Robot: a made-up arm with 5 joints.
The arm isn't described. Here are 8 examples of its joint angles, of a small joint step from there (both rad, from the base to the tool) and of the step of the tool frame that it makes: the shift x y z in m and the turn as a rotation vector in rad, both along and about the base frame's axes.
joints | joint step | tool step
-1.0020 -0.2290 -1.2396 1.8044 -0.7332 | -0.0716 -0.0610 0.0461 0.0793 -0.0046 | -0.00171 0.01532 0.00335 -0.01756 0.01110 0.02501
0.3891 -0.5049 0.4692 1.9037 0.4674 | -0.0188 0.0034 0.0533 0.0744 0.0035 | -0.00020 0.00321 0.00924 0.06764 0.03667 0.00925
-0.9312 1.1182 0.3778 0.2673 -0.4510 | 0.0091 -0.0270 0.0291 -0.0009 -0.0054 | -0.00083 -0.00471 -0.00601 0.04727 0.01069 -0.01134
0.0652 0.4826 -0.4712 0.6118 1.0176 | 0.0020 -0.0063 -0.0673 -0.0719 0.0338 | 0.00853 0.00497 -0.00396 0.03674 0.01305 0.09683
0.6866 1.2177 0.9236 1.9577 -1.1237 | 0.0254 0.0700 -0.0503 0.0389 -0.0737 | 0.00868 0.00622 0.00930 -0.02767 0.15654 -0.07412
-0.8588 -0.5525 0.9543 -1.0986 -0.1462 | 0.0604 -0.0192 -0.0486 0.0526 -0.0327 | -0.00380 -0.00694 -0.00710 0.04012 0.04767 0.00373
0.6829 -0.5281 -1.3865 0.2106 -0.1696 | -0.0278 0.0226 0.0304 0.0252 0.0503 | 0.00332 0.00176 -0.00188 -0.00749 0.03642 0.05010
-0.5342 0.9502 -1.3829 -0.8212 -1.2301 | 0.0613 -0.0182 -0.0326 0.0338 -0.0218 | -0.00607 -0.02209 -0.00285 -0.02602 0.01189 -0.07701
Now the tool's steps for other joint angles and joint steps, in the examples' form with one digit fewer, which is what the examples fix.
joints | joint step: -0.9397 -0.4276 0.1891 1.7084 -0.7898 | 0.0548 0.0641 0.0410 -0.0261 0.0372
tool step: -0.0149 -0.0103 -0.0029 0.0121 -0.0193 -0.1102
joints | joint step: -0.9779 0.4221 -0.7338 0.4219 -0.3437 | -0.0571 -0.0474 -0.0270 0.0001 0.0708
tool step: -0.0017 0.0254 -0.0067 -0.0283 0.0832 0.1154
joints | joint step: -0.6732 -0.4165 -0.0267 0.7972 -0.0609 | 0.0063 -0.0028 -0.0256 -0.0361 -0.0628
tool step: 0.0043 -0.0024 0.0009 -0.0235 -0.0443 -0.0413
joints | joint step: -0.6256 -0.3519 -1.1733 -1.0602 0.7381 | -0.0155 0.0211 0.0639 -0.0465 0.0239
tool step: 0.0054 0.0004 0.0067 0.0502 -0.0115 -0.0275
